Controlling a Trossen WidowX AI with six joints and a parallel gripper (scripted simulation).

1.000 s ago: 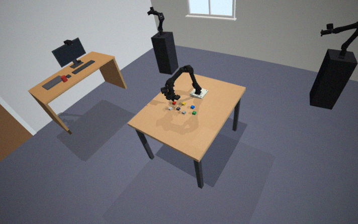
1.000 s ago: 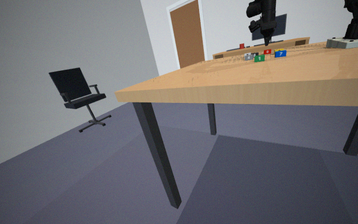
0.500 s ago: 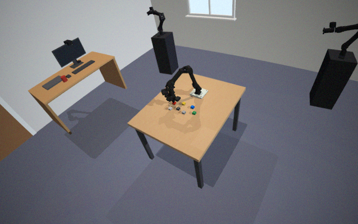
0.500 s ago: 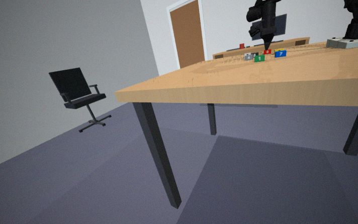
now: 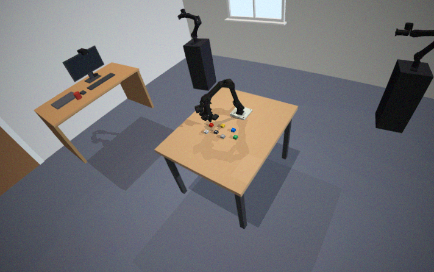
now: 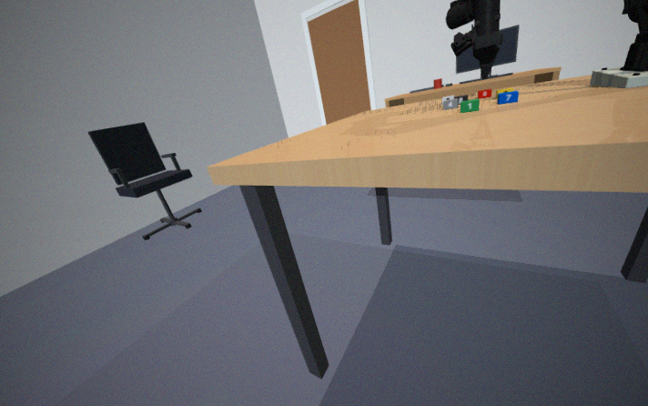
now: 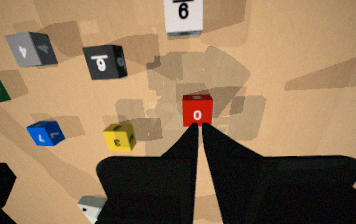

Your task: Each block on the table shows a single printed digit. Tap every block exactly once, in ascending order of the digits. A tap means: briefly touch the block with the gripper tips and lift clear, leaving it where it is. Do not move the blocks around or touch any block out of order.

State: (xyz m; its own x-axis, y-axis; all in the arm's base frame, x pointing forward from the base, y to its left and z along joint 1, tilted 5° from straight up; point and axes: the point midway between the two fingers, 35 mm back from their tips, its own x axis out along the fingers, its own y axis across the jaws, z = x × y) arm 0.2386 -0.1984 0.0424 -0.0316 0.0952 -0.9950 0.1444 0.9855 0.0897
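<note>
The red block lies 40 mm below my gripper tip. Round my gripper tip: black block 90 mm to the left, 70 mm ahead, 40 mm below; white block 90 mm ahead, 40 mm below; yellow block 110 mm to the left, 40 mm below, 30 mm behind.
</note>
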